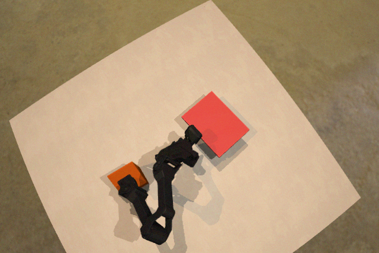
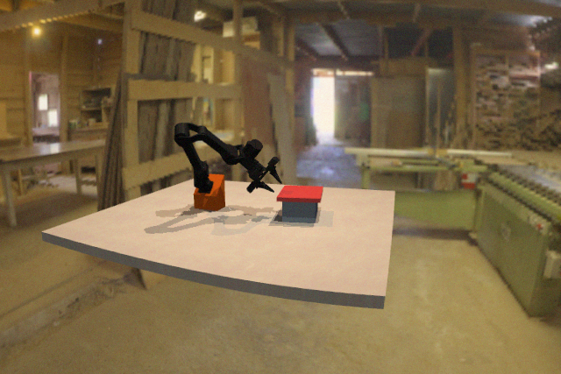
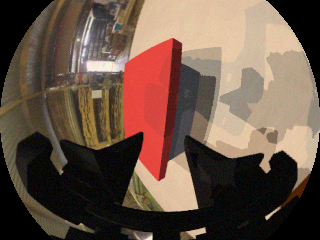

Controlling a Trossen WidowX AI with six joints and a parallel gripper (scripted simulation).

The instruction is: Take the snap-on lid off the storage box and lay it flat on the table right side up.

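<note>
The red lid is 100 mm ahead of my gripper tip, 10 mm to the left of it and 20 mm below it. From my gripper tip the other things lie so: storage box 100 mm ahead, 10 mm to the left, 70 mm below.
</note>
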